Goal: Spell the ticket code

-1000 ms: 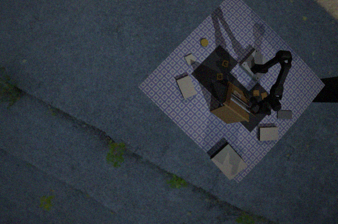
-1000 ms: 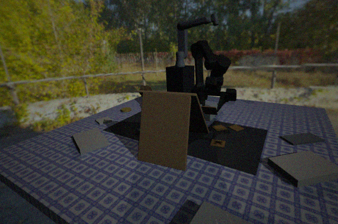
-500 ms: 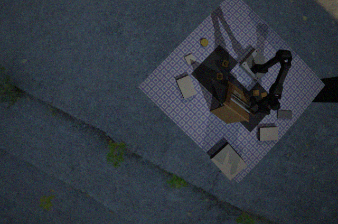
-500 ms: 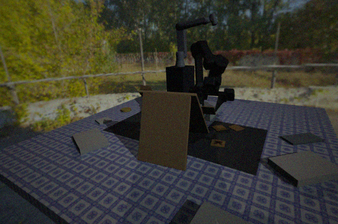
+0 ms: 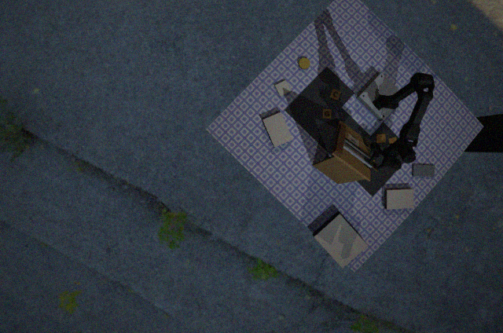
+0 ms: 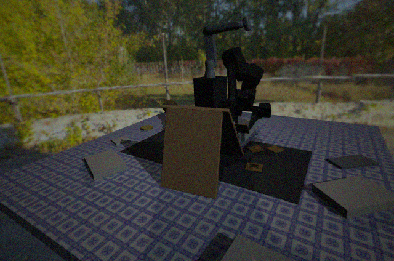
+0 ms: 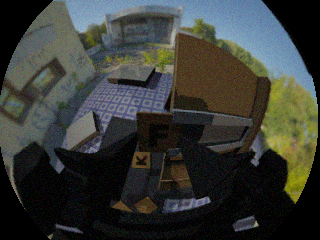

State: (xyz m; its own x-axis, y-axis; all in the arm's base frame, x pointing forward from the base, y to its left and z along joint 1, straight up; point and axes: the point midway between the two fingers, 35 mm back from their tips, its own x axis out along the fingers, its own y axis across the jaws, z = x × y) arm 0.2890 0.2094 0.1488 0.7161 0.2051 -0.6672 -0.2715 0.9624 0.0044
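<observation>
My gripper tip is 12 cm to the left of the brown letter board, 7 cm above it and 5 cm short of it. Also, from my gripper tip: letter tile marked g: 36 cm to the right, 17 cm below, 3 cm behind; then letter tile marked f: right at my gripper tip; then dark mat: 20 cm to the right, 17 cm below, 11 cm behind.
</observation>
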